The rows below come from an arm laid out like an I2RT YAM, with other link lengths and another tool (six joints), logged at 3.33 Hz.
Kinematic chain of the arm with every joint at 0, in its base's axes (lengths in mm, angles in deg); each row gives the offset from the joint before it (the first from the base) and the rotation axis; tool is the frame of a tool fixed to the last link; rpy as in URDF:
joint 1: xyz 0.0 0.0 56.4 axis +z
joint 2: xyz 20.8 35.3 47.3 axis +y
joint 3: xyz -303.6 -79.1 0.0 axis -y
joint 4: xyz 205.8 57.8 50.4 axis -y
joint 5: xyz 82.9 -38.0 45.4 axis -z
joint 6: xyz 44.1 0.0 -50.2 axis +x
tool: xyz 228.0 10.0 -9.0 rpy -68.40 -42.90 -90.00
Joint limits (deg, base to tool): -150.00..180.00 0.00..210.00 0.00..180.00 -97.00..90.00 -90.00..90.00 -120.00..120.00
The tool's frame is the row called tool.
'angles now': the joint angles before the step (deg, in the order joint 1, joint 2, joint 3, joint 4, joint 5, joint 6). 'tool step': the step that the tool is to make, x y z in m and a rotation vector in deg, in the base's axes. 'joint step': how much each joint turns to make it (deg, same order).
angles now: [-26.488, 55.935, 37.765, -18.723, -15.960, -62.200]
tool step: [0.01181, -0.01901, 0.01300, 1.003, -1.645, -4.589]
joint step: [0.031, 2.020, 1.821, 2.272, 2.790, 4.161]
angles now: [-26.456, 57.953, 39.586, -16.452, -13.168, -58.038]
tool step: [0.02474, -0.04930, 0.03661, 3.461, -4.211, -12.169]
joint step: [-0.079, 5.414, 6.920, 2.517, 7.488, 10.872]
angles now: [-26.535, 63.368, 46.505, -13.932, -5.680, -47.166]
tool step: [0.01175, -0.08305, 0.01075, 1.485, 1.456, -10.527]
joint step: [-7.740, 11.810, 11.389, -1.428, 2.086, 1.934]
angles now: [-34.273, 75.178, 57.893, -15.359, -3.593, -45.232]
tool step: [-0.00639, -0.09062, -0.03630, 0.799, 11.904, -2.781]
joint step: [-9.385, 18.139, 18.925, -11.246, -0.971, -9.467]
